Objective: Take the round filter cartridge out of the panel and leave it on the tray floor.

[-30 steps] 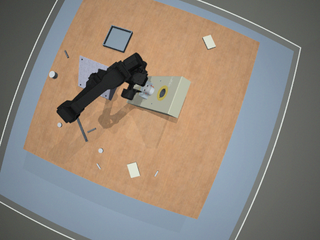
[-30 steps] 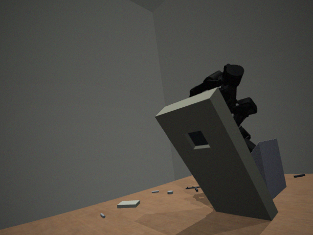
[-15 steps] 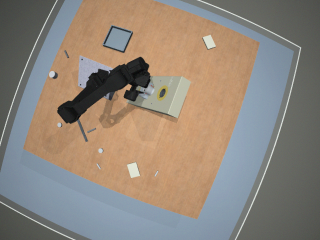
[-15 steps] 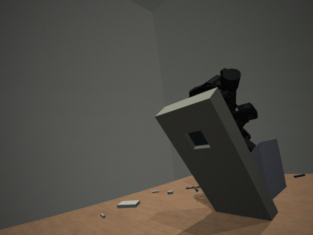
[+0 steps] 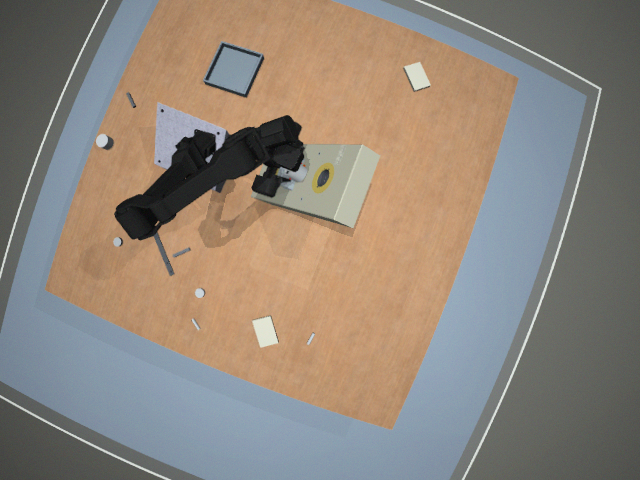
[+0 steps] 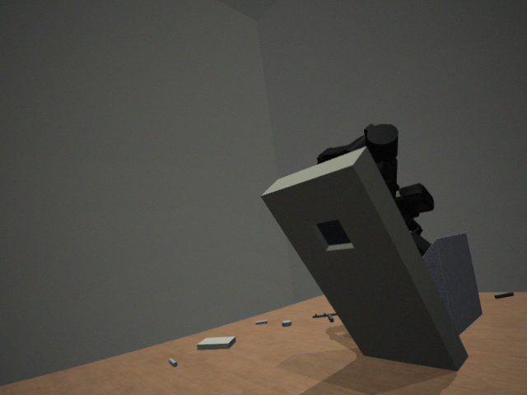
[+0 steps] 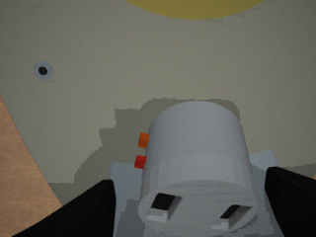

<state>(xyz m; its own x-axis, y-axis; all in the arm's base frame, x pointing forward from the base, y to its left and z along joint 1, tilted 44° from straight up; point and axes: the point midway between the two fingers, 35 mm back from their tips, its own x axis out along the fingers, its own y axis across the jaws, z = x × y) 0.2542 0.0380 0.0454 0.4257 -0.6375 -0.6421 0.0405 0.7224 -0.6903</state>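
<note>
Now: gripper tip right at the round white filter cartridge. The rest, counted from my gripper tip: grey-blue tray (32 cm behind, 29 cm to the left, 22 cm below).
</note>
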